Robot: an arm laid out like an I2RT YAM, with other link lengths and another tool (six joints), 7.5 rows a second.
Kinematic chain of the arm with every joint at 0, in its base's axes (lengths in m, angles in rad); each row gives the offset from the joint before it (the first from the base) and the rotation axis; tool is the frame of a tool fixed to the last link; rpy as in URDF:
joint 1: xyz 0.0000 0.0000 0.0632 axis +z
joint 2: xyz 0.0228 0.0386 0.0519 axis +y
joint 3: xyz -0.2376 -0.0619 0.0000 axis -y
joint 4: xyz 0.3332 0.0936 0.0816 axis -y
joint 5: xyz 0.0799 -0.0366 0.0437 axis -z
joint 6: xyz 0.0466 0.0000 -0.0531 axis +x
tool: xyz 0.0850 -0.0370 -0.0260 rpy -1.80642 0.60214 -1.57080
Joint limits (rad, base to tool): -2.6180..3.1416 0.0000..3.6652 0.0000..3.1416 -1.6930..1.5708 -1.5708..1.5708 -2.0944..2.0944
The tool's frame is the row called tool.
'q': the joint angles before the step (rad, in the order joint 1, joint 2, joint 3, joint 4, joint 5, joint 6). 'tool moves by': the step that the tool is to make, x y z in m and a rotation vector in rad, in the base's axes. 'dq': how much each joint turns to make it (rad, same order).
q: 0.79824 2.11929 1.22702 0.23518 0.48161 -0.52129
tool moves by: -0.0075 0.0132 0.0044 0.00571 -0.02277 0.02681
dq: 0.02786 -0.00032 0.00034 0.02414 0.00841 -0.01067
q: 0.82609 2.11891 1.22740 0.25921 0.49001 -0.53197
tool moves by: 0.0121 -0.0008 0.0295 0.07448 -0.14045 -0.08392
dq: -0.00113 -0.00399 0.00637 0.14033 0.09805 -0.00114
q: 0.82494 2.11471 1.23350 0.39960 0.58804 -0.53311
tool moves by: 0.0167 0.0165 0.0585 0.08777 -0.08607 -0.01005
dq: -0.00035 -0.04064 0.08337 -0.00157 0.01033 0.00077
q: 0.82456 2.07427 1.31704 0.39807 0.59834 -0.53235
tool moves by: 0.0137 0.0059 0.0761 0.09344 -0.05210 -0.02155
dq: -0.00990 -0.07534 0.10635 -0.09701 0.00307 0.03396
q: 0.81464 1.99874 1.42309 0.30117 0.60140 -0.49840
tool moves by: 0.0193 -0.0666 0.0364 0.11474 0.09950 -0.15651
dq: -0.10788 -0.12696 0.02210 -0.25131 -0.00222 0.19306
